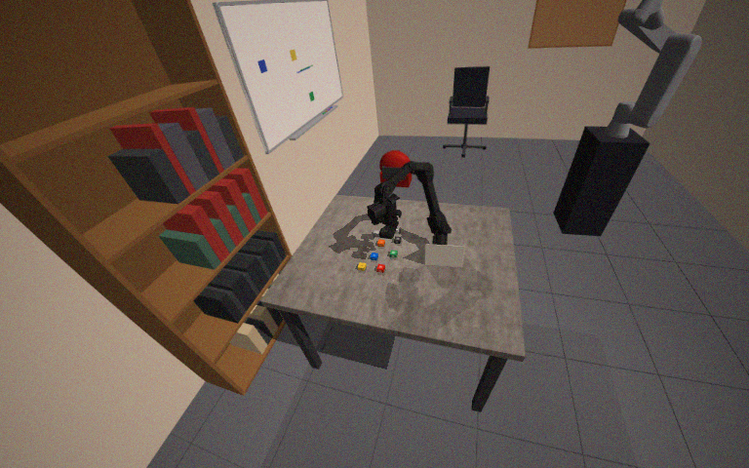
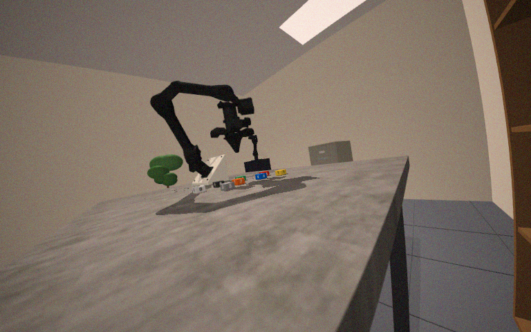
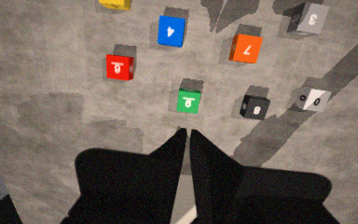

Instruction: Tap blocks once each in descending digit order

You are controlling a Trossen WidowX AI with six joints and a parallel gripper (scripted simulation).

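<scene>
Right now my gripper tip is 11 cm to the left of the black block, 11 cm above it and 1 cm past it. From my gripper tip the other things lie so: green block: 11 cm below; then orange block: 11 cm below, 8 cm ahead, 7 cm to the right; then blue block: 11 cm below, 9 cm ahead, 3 cm to the left.
</scene>
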